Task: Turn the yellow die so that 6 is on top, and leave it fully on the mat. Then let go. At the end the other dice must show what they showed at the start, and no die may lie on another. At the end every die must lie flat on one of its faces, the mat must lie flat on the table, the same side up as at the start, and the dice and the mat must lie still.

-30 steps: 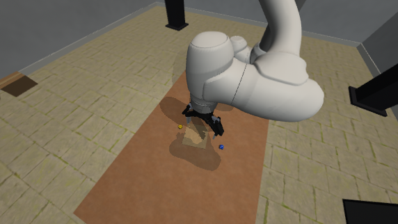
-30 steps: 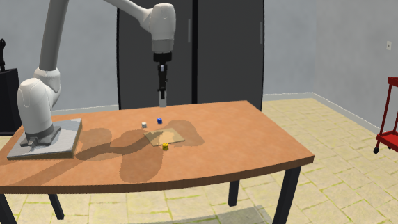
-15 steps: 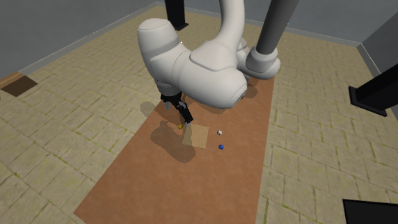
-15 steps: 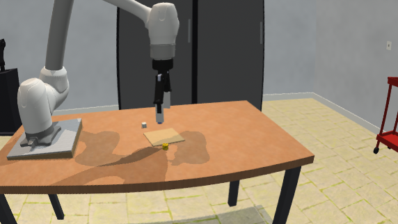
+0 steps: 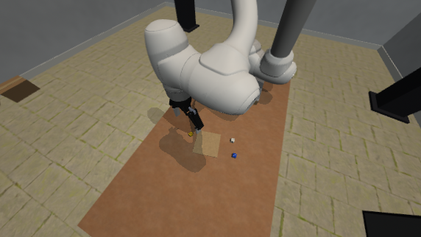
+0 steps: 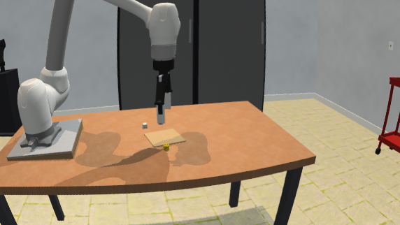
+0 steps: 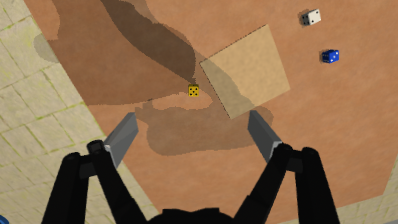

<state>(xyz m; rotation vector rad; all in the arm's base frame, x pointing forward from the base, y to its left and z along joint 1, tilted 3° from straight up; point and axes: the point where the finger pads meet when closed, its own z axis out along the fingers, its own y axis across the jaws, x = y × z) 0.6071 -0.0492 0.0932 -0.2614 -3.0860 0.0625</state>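
Right now the yellow die is 14 cm below my hand. From my hand the other things lie so: tan mat: 15 cm below, 11 cm to the left, 1 cm behind; then blue die: 28 cm to the left, 14 cm below, 2 cm behind; then white die: 23 cm to the left, 14 cm below, 9 cm behind.
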